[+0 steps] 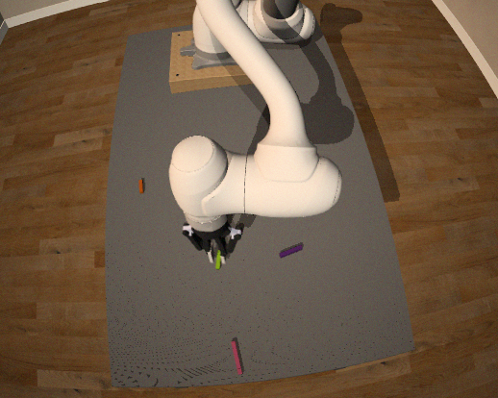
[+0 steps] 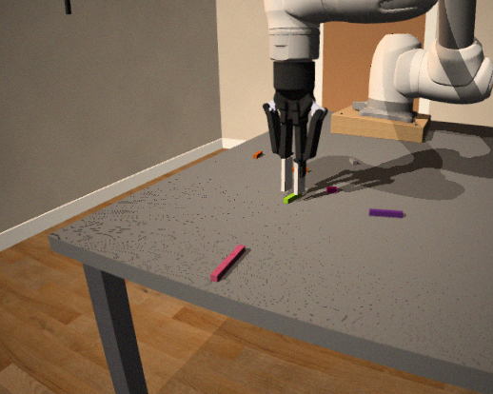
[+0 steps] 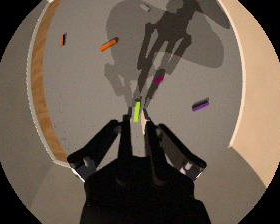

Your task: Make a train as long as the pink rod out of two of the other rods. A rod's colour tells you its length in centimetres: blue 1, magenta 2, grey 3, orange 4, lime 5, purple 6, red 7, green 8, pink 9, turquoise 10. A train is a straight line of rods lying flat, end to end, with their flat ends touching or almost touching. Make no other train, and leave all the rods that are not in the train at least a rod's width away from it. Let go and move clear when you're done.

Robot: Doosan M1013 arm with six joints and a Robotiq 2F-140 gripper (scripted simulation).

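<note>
Now: the lime rod 50 mm below my hand. Round my hand: purple rod (180 mm to the left, 50 mm below); then magenta rod (70 mm behind, 60 mm to the left, 50 mm below); then pink rod (270 mm ahead, 50 mm below, 10 mm to the left).
</note>
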